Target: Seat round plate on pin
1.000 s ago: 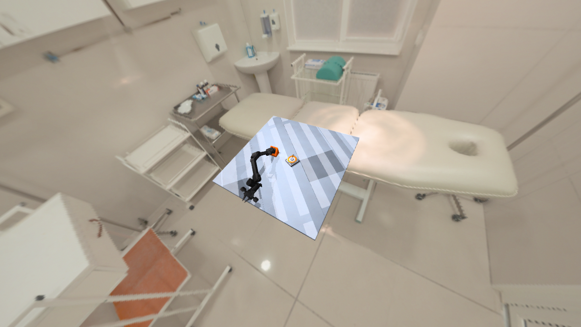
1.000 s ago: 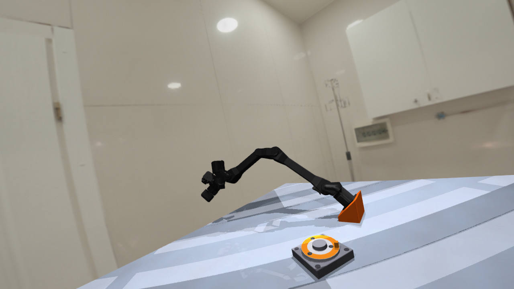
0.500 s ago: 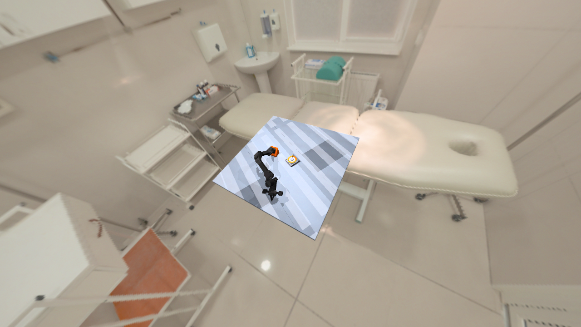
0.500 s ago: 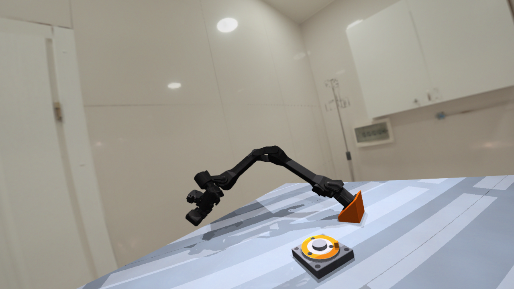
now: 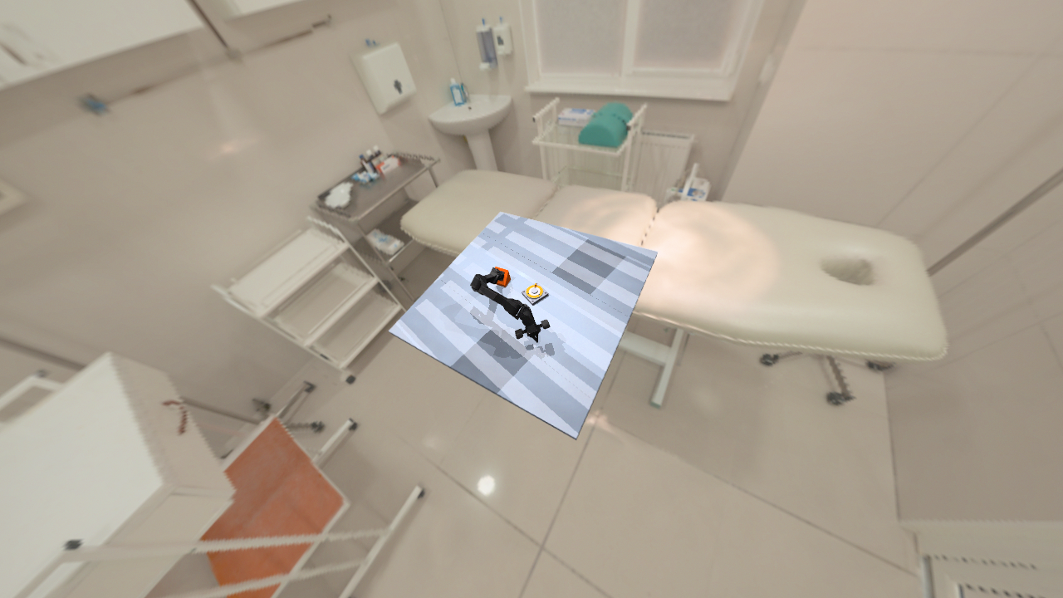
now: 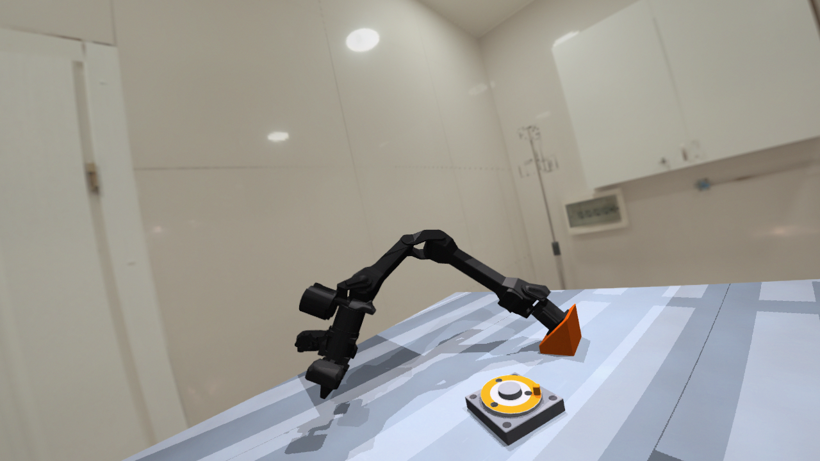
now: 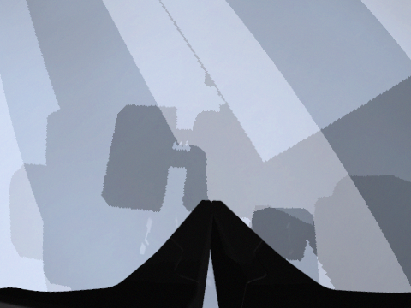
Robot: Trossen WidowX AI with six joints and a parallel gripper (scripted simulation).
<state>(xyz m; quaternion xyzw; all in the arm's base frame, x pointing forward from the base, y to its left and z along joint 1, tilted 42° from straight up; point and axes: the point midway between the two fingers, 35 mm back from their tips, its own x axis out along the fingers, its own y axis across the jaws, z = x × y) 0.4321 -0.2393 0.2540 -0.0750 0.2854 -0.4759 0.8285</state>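
The round plate lies 350 mm to the left of my gripper tip, 180 mm behind it and 20 mm below it. From my gripper tip the other things lie so: square grey base (330 mm to the left, 180 mm behind, 30 mm below).
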